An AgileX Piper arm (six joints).
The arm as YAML. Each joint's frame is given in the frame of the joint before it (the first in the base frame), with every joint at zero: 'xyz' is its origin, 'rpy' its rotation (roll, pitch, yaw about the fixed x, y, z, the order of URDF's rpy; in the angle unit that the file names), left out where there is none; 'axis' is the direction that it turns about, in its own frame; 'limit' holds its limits. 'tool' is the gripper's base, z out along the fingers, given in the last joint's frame.
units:
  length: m
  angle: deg
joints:
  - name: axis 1
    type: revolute
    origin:
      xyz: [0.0, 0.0, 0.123]
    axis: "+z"
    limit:
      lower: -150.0
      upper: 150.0
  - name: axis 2
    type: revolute
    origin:
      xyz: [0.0, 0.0, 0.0]
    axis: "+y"
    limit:
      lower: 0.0
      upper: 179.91
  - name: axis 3
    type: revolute
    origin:
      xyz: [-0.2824, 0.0, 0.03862]
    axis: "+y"
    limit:
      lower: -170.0
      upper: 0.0
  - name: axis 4
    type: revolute
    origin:
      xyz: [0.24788, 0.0, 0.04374]
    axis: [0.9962, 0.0, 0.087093]
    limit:
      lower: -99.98
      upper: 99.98
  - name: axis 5
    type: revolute
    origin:
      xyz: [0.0, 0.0, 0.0]
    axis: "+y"
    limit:
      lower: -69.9
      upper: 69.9
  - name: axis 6
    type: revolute
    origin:
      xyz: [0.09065, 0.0, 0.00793]
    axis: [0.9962, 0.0, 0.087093]
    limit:
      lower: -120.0
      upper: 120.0
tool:
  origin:
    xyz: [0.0, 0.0, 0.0]
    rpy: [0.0, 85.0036, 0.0]
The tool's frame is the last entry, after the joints.
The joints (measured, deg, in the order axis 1, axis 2, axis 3, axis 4, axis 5, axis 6), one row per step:
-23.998, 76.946, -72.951, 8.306, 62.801, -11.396
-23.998, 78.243, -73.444, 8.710, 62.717, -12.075
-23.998, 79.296, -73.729, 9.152, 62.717, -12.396
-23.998, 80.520, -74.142, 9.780, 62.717, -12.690
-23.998, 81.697, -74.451, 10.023, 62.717, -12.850
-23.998, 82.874, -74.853, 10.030, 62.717, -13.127
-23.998, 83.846, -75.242, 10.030, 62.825, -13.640
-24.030, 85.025, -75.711, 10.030, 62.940, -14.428
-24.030, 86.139, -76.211, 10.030, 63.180, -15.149
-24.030, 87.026, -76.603, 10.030, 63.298, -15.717
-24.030, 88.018, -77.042, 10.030, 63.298, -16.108
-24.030, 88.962, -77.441, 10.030, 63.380, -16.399
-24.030, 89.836, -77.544, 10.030, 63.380, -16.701
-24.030, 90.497, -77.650, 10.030, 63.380, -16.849
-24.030, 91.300, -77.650, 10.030, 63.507, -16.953
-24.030, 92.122, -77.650, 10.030, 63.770, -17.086
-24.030, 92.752, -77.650, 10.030, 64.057, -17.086
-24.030, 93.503, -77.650, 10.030, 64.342, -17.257
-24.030, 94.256, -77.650, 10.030, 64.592, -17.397
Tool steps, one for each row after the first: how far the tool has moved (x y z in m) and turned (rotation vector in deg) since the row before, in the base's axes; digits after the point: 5 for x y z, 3 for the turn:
0.00550, -0.00184, -0.00345, 0.336, 0.542, 0.586
0.00431, -0.00124, -0.00351, 0.565, 0.541, 0.281
0.00510, -0.00132, -0.00373, 0.767, 0.499, 0.249
0.00456, -0.00166, -0.00423, 0.502, 0.700, 0.135
0.00448, -0.00198, -0.00392, 0.198, 0.713, 0.248
0.00359, -0.00158, -0.00310, 0.059, 0.641, 0.481
0.00426, -0.00207, -0.00386, 0.003, 0.766, 0.702
0.00395, -0.00173, -0.00354, 0.053, 0.785, 0.699
0.00320, -0.00141, -0.00287, 0.023, 0.562, 0.541
0.00372, -0.00166, -0.00320, 0.072, 0.507, 0.360
0.00338, -0.00150, -0.00325, 0.145, 0.571, 0.283
0.00280, -0.00125, -0.00434, 0.201, 0.703, 0.280
0.00212, -0.00095, -0.00318, 0.172, 0.506, 0.138
0.00217, -0.00095, -0.00459, 0.344, 0.845, 0.119
0.00198, -0.00085, -0.00479, 0.402, 0.982, 0.170
0.00136, -0.00057, -0.00372, 0.379, 0.830, 0.049
0.00164, -0.00070, -0.00443, 0.376, 0.933, 0.211
0.00164, -0.00070, -0.00444, 0.374, 0.903, 0.176

